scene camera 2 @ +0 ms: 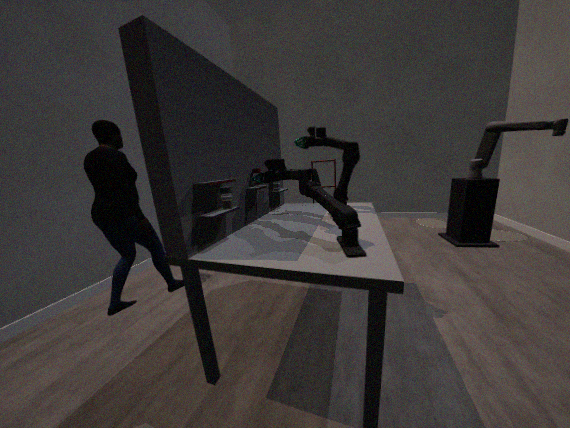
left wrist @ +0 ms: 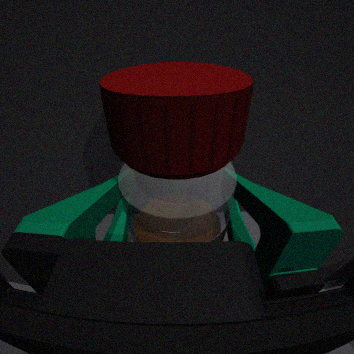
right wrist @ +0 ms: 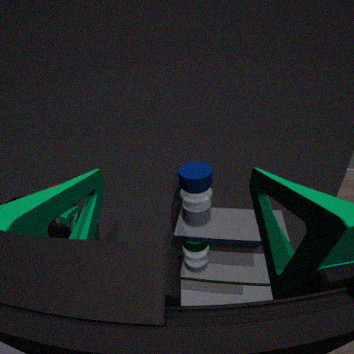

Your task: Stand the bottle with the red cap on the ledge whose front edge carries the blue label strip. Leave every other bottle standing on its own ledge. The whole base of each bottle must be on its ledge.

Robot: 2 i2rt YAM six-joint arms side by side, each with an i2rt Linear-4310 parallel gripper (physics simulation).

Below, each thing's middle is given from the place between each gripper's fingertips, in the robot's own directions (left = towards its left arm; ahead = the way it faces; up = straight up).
Right now the red-capped bottle [left wrist: 176,126] is 20 mm behind my left hand and 10 mm above it. The rest, counted from my left hand: green-capped bottle [right wrist: 195,253]: 60 mm behind, 310 mm to the right, 60 mm below; blue-capped bottle [right wrist: 195,177]: 50 mm behind, 310 mm to the right, 80 mm above.
Now: the blue-capped bottle 18 cm ahead of my right hand, 1 cm to the right of it and 16 cm below it. The rest, counted from my right hand: green-capped bottle (17 cm ahead, 30 cm below); red-capped bottle (21 cm ahead, 31 cm to the left, 22 cm below).
